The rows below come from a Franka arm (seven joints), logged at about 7 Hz.
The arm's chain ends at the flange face. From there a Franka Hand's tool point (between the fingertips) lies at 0.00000 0.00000 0.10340 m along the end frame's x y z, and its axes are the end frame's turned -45 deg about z.
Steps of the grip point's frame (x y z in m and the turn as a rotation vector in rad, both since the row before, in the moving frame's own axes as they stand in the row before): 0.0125, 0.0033, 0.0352, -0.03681, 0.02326, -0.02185; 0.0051, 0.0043, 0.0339, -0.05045, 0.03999, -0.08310; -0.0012, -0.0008, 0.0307, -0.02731, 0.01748, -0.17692; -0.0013, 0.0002, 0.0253, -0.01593, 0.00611, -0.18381
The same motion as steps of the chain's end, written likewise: 0.0068, -0.0074, 0.0353, -0.00958, 0.04248, -0.02185; 0.0000, -0.0011, 0.0341, -0.00740, 0.06395, -0.08310; -0.0047, -0.0001, 0.0308, -0.00695, 0.03167, -0.17692; -0.0024, 0.0005, 0.0253, -0.00694, 0.01558, -0.18381
